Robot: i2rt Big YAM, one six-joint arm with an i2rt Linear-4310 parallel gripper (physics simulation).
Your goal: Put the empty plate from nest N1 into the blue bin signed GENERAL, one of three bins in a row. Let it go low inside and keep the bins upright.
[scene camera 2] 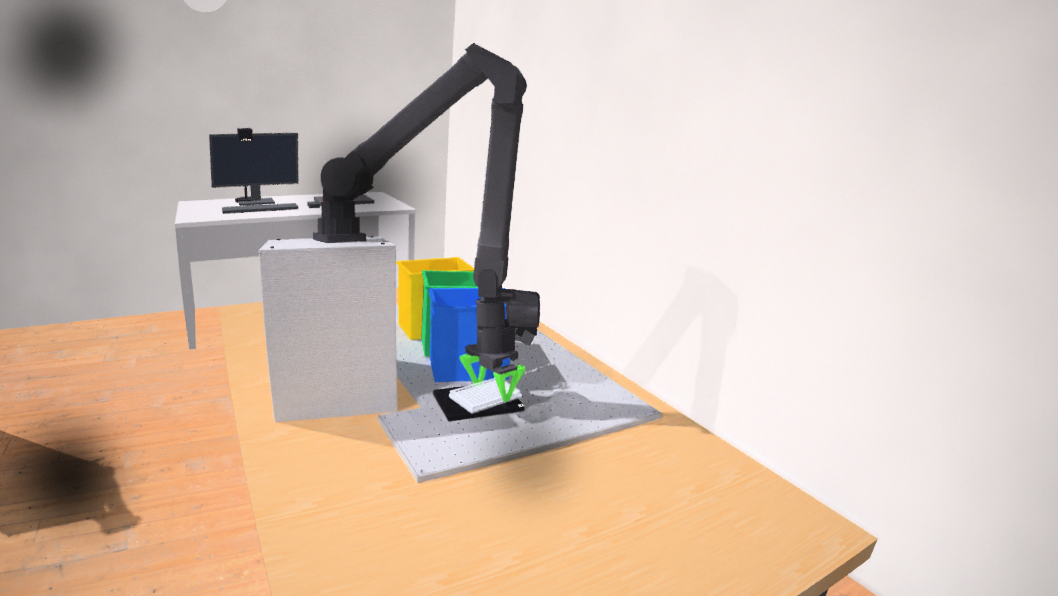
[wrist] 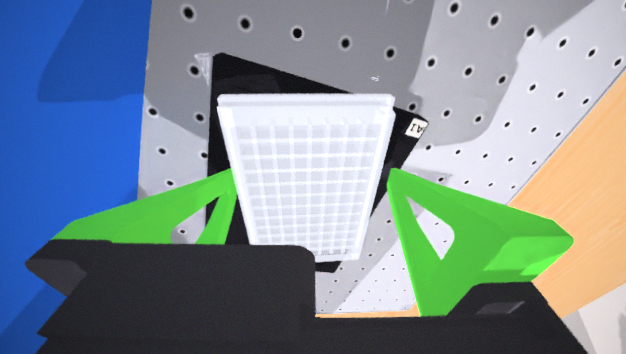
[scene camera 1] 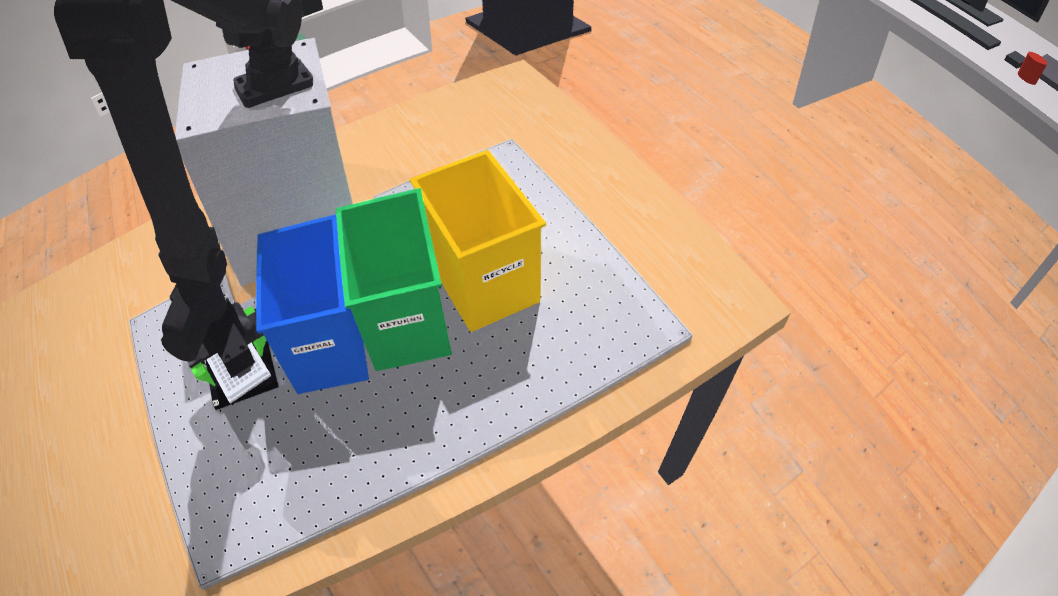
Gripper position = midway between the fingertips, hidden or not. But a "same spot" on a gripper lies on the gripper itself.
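Scene camera 2 shows the gripper (492, 394), a blue bin (453, 310), a green returns bin (432, 279) and a yellow recycle bin. In the wrist view there's the gripper again, and the blue bin (79, 79). The yellow recycle bin is out of frame in the wrist view, and the green returns bin is out of frame in the wrist view too. Scene camera 1 shows the gripper, the yellow recycle bin, the blue bin (300, 309) and the green returns bin (390, 277). On the gripper, (scene camera 1: 259, 340) and (wrist: 124, 224) are the same spot. On the yellow recycle bin, (scene camera 2: 410, 279) and (scene camera 1: 420, 186) are the same spot.
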